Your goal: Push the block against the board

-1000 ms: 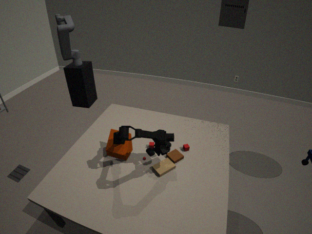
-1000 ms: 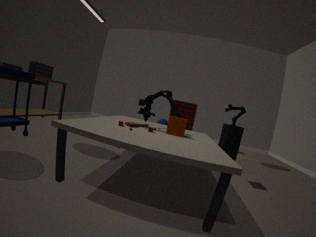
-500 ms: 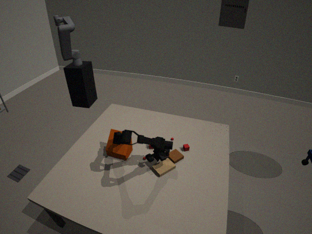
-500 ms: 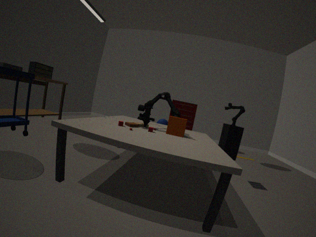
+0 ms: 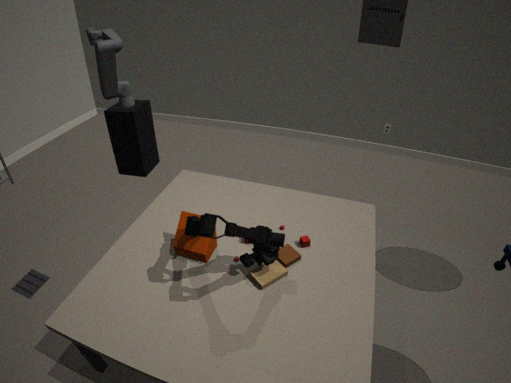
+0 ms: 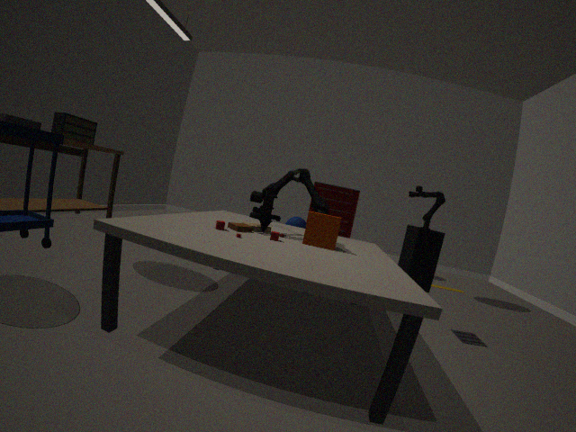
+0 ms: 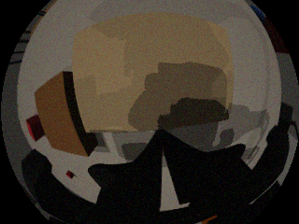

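Right now the tan board is 5 cm to the right of my gripper tip, 5 cm ahead of it and 1 cm above it. From my gripper tip the other things lie so: brown square block: 12 cm ahead, 8 cm to the left, 1 cm above.
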